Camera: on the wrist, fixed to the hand. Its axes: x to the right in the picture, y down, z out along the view.
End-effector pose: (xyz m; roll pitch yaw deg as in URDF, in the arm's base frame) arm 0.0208 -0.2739 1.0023 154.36 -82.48 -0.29
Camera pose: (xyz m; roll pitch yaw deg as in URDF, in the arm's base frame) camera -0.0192 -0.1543 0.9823 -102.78 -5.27 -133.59
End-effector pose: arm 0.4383 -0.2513 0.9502 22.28 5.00 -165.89
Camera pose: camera 0.4595 -0.1923 0.8390 -2.30 -4.34 -76.37
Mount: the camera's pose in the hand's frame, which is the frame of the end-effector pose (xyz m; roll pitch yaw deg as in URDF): -0.0251 -0.0913 -0.0856 -7.35 17.92 89.90
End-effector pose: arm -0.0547 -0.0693 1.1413 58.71 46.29 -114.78
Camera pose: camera 0.0130 0.0160 1.0748 46.81 -26.76 -56.80
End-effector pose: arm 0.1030 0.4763 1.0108 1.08 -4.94 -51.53
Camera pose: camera 0.0219 0.4342 0.9217 -12.51 16.77 36.88
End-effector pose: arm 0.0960 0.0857 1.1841 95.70 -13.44 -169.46
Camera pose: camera 0.1184 -0.0060 1.0982 -55.59 -71.98 -32.64
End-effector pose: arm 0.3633 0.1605 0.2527 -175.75 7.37 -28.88
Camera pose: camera 0.3928 0.2410 0.3473 165.08 -13.54 -117.00
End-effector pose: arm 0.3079 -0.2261 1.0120 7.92 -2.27 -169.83
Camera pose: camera 0.3149 -0.1450 0.9137 -9.64 9.99 -80.33
